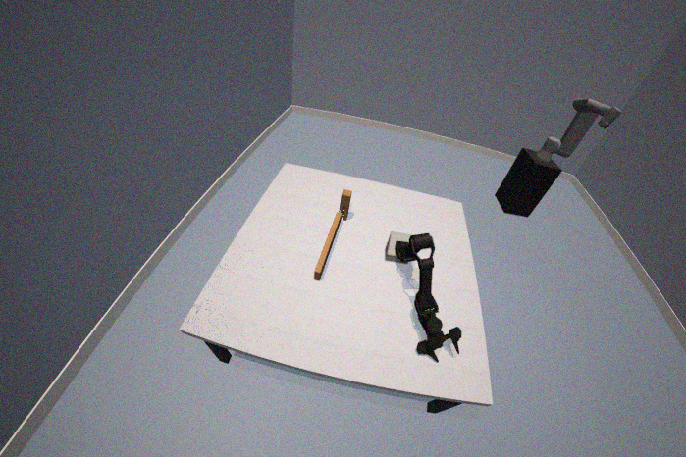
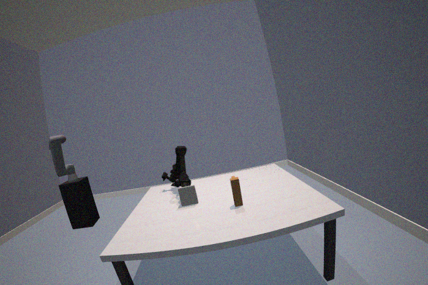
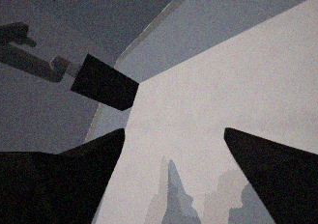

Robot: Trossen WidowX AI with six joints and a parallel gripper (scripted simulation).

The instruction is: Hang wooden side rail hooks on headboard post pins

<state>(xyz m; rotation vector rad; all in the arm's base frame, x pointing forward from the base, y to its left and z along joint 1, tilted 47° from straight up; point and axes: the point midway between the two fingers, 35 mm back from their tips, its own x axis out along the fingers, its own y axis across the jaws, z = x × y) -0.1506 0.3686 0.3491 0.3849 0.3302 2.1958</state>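
Right now the wooden headboard post is 48 cm ahead of my gripper tip, 79 cm to the right of it and 3 cm above it.
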